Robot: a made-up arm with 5 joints. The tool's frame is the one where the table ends. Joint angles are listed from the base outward.
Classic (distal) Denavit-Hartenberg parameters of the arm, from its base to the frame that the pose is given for. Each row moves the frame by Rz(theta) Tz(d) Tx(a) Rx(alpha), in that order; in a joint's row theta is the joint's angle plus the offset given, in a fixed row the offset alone. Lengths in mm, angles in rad.
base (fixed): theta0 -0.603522; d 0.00; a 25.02; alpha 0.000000
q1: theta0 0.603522; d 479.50; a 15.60; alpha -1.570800
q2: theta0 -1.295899; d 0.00; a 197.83; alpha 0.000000
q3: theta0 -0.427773; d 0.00; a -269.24; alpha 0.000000
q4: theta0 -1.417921; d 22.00; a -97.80; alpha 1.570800
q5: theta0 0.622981; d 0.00; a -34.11; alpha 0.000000
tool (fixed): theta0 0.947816; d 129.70; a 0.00; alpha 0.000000
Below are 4 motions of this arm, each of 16 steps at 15 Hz.
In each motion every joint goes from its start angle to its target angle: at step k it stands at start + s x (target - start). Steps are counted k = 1, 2, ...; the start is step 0. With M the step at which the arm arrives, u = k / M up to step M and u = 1 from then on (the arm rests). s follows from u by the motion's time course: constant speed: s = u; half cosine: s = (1 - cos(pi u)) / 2; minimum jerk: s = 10 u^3 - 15 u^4 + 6 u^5.
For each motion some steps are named. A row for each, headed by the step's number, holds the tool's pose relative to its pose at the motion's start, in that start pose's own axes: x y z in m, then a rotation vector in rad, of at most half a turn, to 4 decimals.
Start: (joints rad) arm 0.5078 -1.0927 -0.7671 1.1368 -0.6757
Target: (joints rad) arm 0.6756 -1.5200 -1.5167 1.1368 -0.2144
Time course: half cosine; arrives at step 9
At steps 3, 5, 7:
3: -0.0083 0.0200 -0.1196 -0.2585 -0.1443 0.0873
5: 0.0069 -0.0068 -0.2856 -0.6382 -0.2800 0.2113
7: 0.0404 -0.0823 -0.4156 -0.9952 -0.3425 0.3193

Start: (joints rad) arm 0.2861 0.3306 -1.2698 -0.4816 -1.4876
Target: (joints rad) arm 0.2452 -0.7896 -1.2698 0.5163 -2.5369
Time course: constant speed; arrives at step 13
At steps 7, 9, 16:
7: -0.1686 0.0126 -0.1177 0.0349 -0.0610 -0.5622
9: -0.2009 0.0142 -0.1685 0.0516 -0.0752 -0.7229
16: -0.2379 0.0151 -0.2842 0.0933 -0.0975 -1.0442

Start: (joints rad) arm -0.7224 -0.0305 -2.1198 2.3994 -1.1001
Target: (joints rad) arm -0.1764 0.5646 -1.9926 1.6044 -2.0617
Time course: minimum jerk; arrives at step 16
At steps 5, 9, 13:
5: -0.0172 0.0578 0.0222 0.0170 -0.0210 -0.2685
9: -0.0152 0.1955 0.1045 0.0689 -0.0586 -0.9197
13: 0.0233 0.2823 0.1918 0.1182 -0.0744 -1.4209

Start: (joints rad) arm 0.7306 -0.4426 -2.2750 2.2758 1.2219
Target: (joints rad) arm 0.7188 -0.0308 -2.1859 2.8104 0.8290
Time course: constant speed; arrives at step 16
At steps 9, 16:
9: 0.0104 0.0068 0.1058 0.2578 -0.5235 -0.2081
16: -0.0018 0.0038 0.1709 0.5409 -0.8897 -0.3447

